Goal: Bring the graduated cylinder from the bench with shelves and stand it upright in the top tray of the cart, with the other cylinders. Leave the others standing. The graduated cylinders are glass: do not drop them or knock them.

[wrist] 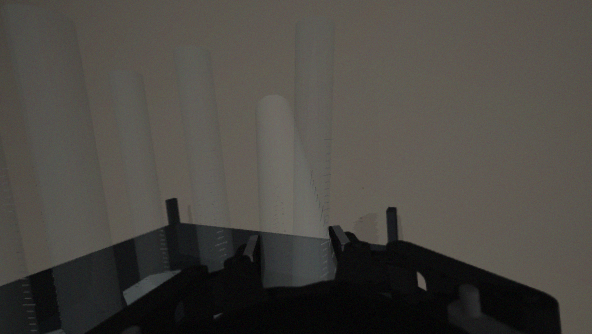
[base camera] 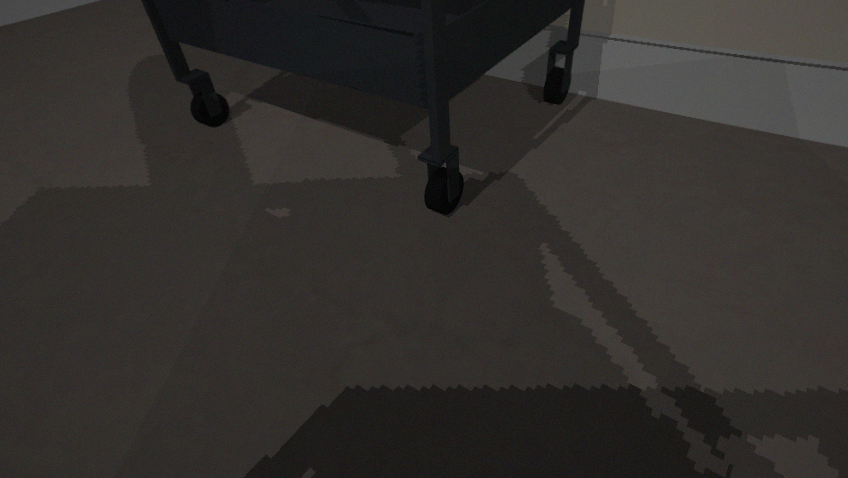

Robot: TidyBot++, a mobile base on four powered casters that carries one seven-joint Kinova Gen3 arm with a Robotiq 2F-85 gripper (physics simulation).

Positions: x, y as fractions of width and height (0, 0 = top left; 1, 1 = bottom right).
Scene:
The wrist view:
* gripper: 0.50, 0.74
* clear glass graduated cylinder: 0.50, 0.75
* clear glass graduated cylinder: 0.33, 0.20
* clear glass graduated cylinder: 0.22, 0.26

